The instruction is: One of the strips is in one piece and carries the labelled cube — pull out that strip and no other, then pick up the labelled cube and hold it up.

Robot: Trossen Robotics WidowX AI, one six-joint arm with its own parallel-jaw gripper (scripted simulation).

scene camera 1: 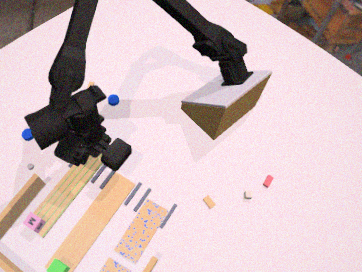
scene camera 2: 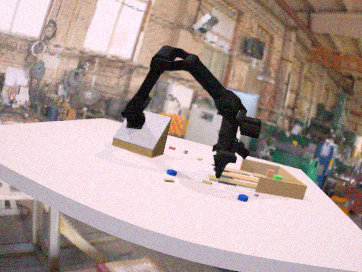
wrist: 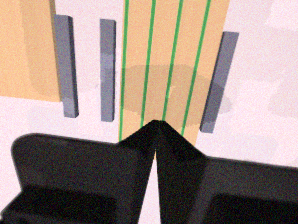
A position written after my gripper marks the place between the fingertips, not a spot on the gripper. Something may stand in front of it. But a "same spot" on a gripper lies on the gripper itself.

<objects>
My gripper shows in scene camera 1, in scene camera 2 [217, 178] and in the wrist view. One and the same spot on my gripper: [wrist: 54, 172] is [scene camera 1: 94, 153].
</objects>
